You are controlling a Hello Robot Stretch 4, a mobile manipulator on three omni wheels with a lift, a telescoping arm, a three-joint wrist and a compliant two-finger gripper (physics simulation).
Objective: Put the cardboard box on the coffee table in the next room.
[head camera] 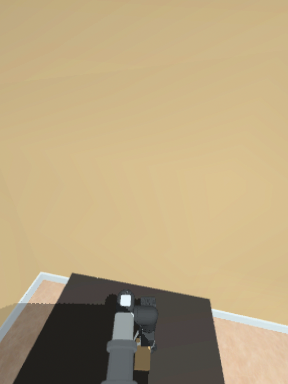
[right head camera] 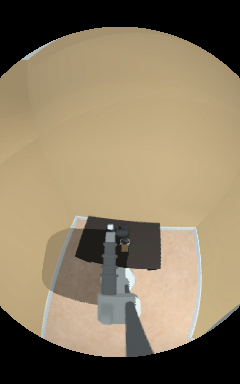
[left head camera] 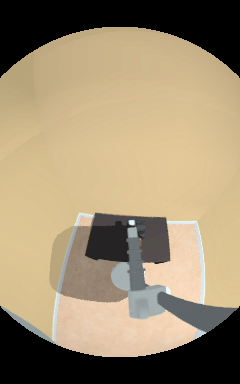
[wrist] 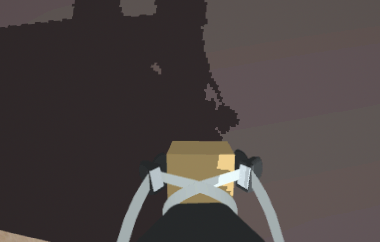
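Observation:
The cardboard box [head camera: 142,358] [right head camera: 124,248] [wrist: 192,172] is small and tan. In the wrist view it sits between the two fingertips, which press on its left and right sides. My gripper [wrist: 200,164] is shut on the box and holds it over the coffee table. The dark coffee table [head camera: 187,325] [left head camera: 157,240] [right head camera: 147,245] [wrist: 310,100] stands below the arm. In the left head camera view the box is mostly hidden by the arm. The height of the box above the table top is hard to tell; a dark shadow of the arm lies on the table.
A tan wall [head camera: 150,175] [left head camera: 125,150] [right head camera: 120,150] rises behind the table, with a white baseboard [head camera: 250,322] at its foot. Side walls stand left and right. Light brown floor [head camera: 250,350] [left head camera: 185,265] [right head camera: 175,280] shows around the table. The extended arm [head camera: 121,360] [left head camera: 136,265] [right head camera: 108,270] reaches over the table's near edge.

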